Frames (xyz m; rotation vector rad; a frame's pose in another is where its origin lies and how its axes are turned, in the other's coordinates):
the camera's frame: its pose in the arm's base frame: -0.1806 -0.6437 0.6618 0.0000 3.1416 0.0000
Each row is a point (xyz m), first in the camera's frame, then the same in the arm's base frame.
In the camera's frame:
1: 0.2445 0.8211 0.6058
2: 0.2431 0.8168 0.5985
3: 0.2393 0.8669 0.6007
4: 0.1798 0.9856 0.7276
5: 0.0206 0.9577 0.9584
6: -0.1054 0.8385 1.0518
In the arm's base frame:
1: -0.4251 0.1774 0.0560
2: -0.4237 0.1731 0.0633
3: -0.4199 0.2232 0.0611
4: -0.3604 0.3419 -0.0658
5: -0.2012 0.3140 -0.2966
6: -0.0752 0.1948 -0.3900

